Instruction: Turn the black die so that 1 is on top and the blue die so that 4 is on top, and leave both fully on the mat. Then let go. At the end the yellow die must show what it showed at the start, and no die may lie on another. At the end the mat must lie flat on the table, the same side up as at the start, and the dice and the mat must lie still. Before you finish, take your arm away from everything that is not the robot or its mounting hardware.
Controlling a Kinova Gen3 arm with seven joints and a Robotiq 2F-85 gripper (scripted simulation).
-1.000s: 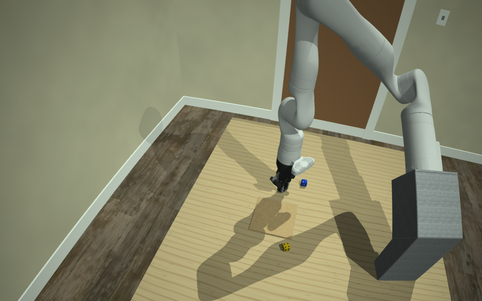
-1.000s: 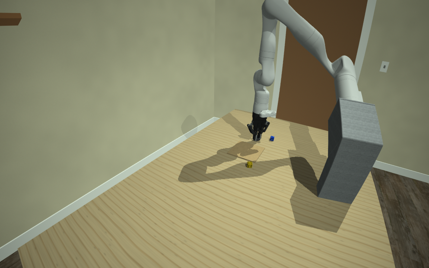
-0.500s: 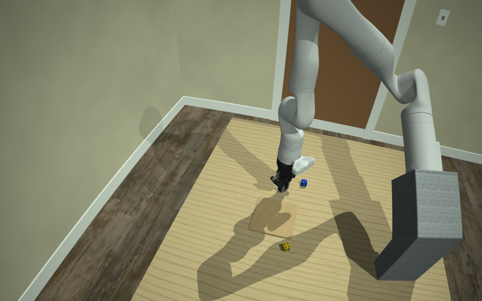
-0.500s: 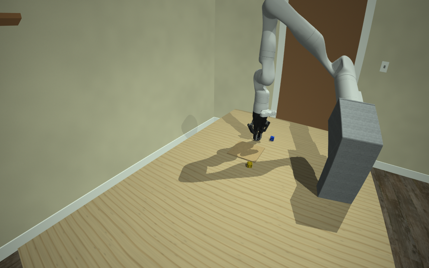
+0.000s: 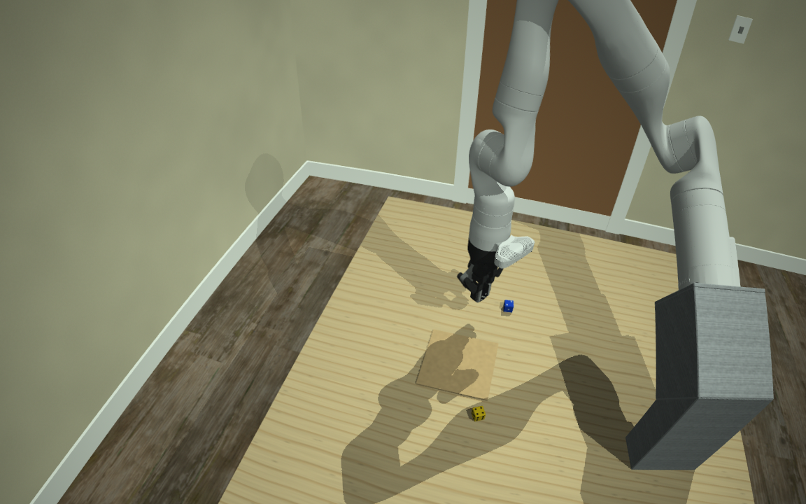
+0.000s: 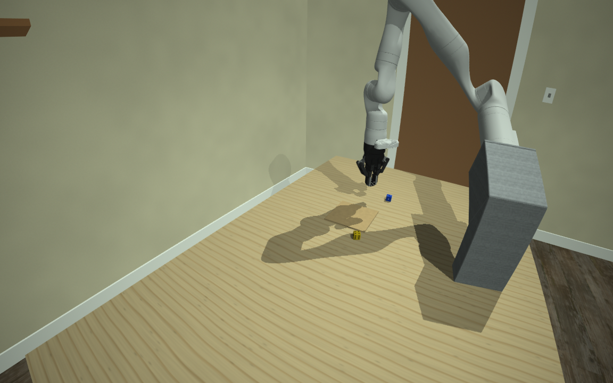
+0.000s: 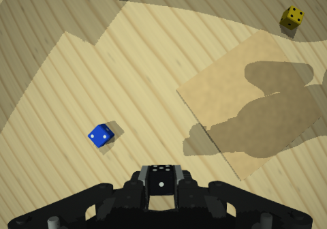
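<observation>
Right now the tan mat is 13 cm to the left of my hand, 8 cm below it and 3 cm ahead of it. Round my hand: yellow die (24 cm to the left, 7 cm below, 2 cm behind); then black die (1 cm below); then blue die (7 cm below, 7 cm behind, 4 cm to the right).
</observation>
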